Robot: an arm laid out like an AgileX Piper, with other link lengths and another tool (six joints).
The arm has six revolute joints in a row. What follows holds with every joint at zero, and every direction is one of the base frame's. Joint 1 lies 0.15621 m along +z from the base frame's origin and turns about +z. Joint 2 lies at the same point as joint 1 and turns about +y. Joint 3 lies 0.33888 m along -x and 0.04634 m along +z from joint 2 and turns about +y. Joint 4 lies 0.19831 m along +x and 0.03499 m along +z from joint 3 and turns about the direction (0.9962, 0, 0.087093). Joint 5 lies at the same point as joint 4 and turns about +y. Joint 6 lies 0.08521 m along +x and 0.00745 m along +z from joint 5 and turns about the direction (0.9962, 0, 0.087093). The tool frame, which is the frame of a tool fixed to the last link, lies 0.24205 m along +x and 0.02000 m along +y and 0.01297 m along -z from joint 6; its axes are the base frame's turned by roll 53.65, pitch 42.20 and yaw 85.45 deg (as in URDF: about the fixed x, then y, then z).
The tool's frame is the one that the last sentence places.
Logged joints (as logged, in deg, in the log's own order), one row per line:
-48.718 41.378 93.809 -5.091 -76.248 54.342
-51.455 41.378 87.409 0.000 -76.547 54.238
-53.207 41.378 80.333 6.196 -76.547 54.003
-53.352 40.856 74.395 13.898 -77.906 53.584
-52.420 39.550 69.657 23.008 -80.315 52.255
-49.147 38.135 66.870 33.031 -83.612 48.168
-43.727 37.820 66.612 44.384 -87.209 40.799
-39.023 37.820 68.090 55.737 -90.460 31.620
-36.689 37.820 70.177 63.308 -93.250 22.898
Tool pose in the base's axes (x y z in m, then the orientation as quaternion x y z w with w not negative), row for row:
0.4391 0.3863 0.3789 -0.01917 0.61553 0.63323 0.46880
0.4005 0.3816 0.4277 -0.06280 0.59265 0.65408 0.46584
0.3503 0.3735 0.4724 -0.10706 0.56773 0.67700 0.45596
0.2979 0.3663 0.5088 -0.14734 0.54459 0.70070 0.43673
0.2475 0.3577 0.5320 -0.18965 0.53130 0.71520 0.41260
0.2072 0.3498 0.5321 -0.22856 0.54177 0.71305 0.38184
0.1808 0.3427 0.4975 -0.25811 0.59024 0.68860 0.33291
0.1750 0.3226 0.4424 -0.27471 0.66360 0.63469 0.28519
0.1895 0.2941 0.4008 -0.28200 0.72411 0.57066 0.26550
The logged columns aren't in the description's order. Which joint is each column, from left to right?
Columns, left to right: joint 6, joint 1, joint 2, joint 5, joint 3, joint 4.
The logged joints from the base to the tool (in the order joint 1, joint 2, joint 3, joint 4, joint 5, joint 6), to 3 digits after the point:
41.378 93.809 -76.248 54.342 -5.091 -48.718
41.378 87.409 -76.547 54.238 0.000 -51.455
41.378 80.333 -76.547 54.003 6.196 -53.207
40.856 74.395 -77.906 53.584 13.898 -53.352
39.550 69.657 -80.315 52.255 23.008 -52.420
38.135 66.870 -83.612 48.168 33.031 -49.147
37.820 66.612 -87.209 40.799 44.384 -43.727
37.820 68.090 -90.460 31.620 55.737 -39.023
37.820 70.177 -93.250 22.898 63.308 -36.689

